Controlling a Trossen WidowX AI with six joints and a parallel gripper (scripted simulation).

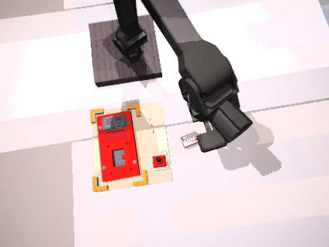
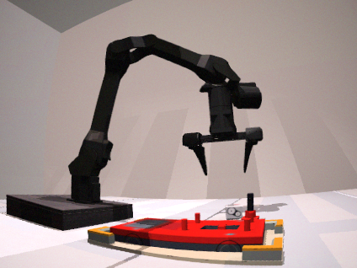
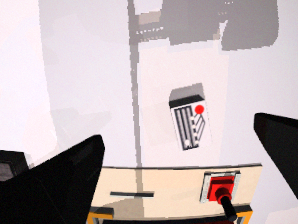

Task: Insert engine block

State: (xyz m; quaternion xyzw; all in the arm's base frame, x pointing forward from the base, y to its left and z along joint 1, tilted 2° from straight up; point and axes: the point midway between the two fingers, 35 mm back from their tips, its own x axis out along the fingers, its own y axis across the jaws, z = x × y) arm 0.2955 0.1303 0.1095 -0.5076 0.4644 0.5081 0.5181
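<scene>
Now: the engine block 20 mm ahead of my gripper tip, 30 mm to the right of it and 90 mm below it.
</scene>
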